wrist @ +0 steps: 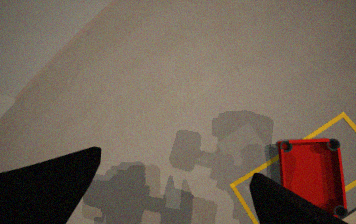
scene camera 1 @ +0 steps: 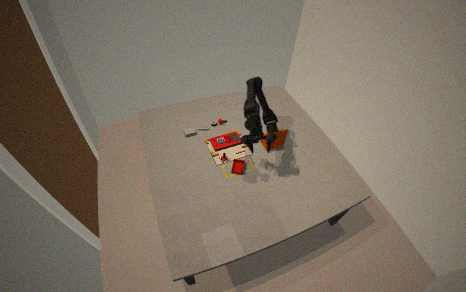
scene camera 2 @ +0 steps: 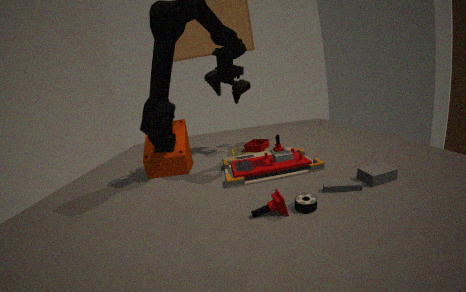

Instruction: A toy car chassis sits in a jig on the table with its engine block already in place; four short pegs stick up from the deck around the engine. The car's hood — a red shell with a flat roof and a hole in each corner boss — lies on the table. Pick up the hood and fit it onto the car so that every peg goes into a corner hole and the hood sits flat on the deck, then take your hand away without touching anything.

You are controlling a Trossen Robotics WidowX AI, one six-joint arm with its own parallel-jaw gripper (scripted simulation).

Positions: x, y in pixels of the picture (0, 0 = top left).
Labels:
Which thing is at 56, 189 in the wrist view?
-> My gripper.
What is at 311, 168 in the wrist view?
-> A red hood.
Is my gripper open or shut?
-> Open.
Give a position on a jig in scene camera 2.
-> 317, 165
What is my gripper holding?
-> Nothing.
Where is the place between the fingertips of my gripper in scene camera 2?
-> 227, 99

